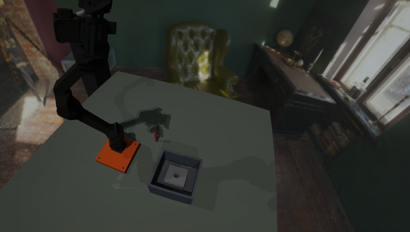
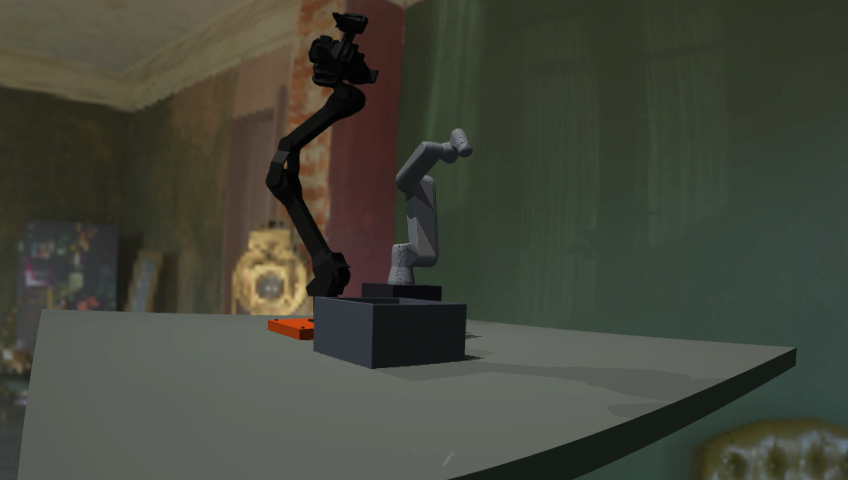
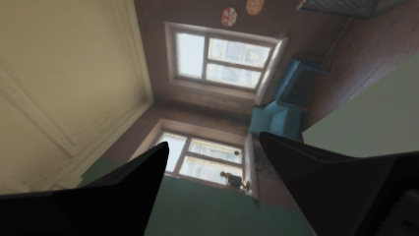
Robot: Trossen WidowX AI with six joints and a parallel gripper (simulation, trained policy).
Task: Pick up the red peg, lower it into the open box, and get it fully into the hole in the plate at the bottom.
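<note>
My gripper tip is now 600 mm above the red peg, 250 mm to the right of it and 10 mm past it. The rest, counted from my gripper tip: grey plate 590 mm below, 160 mm ahead, 80 mm to the left; dark box 610 mm below, 160 mm ahead, 80 mm to the left.
</note>
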